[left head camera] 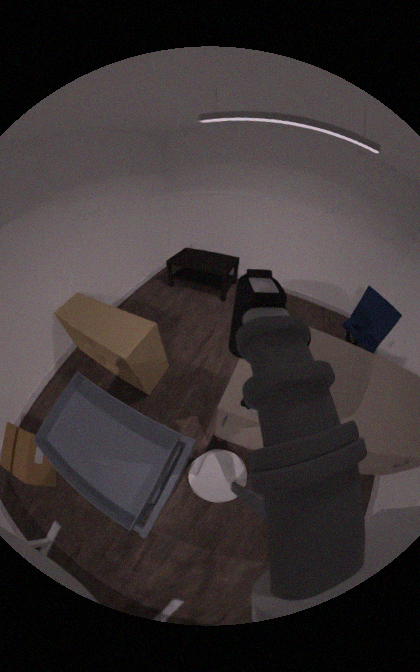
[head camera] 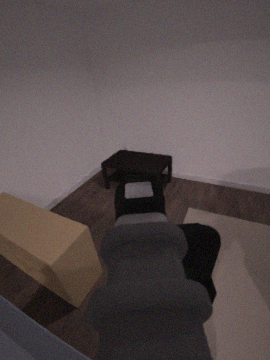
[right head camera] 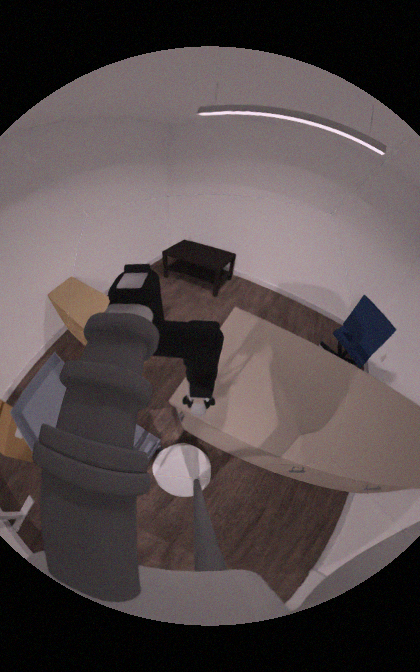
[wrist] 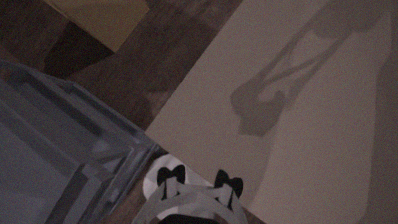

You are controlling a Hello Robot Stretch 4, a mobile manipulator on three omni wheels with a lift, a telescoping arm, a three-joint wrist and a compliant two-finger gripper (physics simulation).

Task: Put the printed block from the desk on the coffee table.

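Seen in the pictures: gripper, fingertip midpoint: (wrist: 200,178); robot's base, link origin: (wrist: 186,181).
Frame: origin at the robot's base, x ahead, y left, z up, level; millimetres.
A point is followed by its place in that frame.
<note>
My gripper (right head camera: 198,401) (wrist: 200,178) {x 266, y -87, z 987 mm} is shut on the printed block, with its dark finger pads apart on either side. The small whitish block (right head camera: 198,409) shows at the fingertips in the right head view; its print cannot be made out. In the wrist view it is hard to tell from the pale surfaces behind. The gripper hangs high by the near left corner of the beige desk (head camera: 240,295) {x 354, y -315, z 882 mm} (left head camera: 345,390) (right head camera: 250,395) (wrist: 205,100) {x 373, y -78, z 882 mm}. The low black coffee table (head camera: 137,160) {x 2457, y -30, z 422 mm} (left head camera: 202,259) (right head camera: 199,253) stands far off near the room's corner. The arm hides the gripper in the head view.
A tan box-shaped unit (head camera: 45,230) {x 1031, y 718, z 582 mm} (left head camera: 110,325) stands left of the arm. A grey-blue open bin (left head camera: 110,445) (wrist: 35,150) {x 213, y 332, z 766 mm} and a cardboard box (left head camera: 30,457) are nearer on the left. A white round disc (left head camera: 218,475) (right head camera: 181,470) is low near me. A blue chair (left head camera: 372,319) (right head camera: 366,325) stands behind the desk.
</note>
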